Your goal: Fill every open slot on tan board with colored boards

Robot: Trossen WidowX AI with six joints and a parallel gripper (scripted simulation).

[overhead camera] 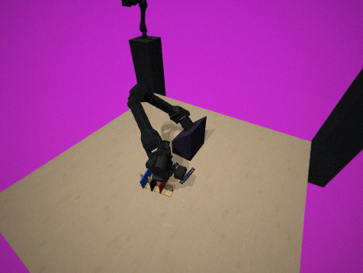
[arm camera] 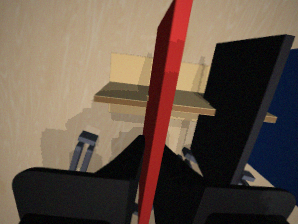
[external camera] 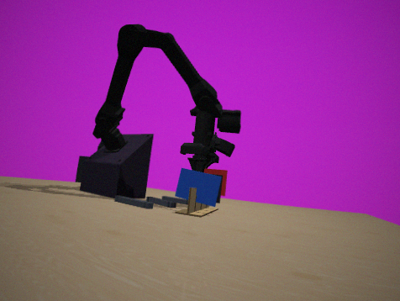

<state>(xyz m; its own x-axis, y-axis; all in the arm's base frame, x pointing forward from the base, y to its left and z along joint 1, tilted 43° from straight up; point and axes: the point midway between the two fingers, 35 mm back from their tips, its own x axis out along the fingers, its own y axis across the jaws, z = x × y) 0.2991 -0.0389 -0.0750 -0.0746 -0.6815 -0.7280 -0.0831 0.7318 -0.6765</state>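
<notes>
The red board lies 3 cm ahead of my gripper tip. The rest, counted from my gripper tip: black board: 5 cm to the right, 3 cm ahead, 1 cm below; then blue board: 10 cm to the right, 4 cm ahead, 1 cm below; then tan board: 5 cm to the right, 4 cm below, 3 cm ahead.
</notes>
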